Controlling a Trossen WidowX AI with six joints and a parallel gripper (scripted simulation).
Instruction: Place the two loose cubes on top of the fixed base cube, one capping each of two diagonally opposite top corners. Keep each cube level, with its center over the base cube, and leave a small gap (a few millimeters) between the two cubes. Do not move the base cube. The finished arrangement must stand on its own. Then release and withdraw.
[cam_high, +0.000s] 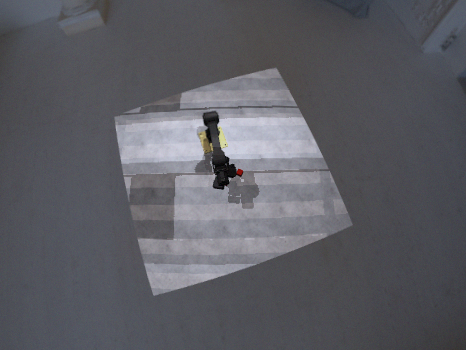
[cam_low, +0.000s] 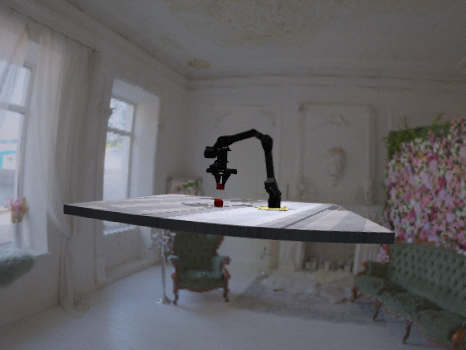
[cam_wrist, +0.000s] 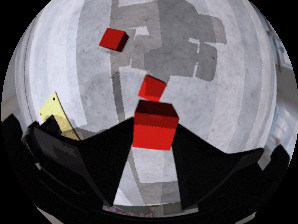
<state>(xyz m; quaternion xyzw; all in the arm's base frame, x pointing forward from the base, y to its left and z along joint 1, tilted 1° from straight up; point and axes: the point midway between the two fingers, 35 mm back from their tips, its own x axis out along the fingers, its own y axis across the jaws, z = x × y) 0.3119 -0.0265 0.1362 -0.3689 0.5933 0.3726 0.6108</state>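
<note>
Right now the red cube is 20 mm to the left of my gripper tip and 90 mm below it.
</note>
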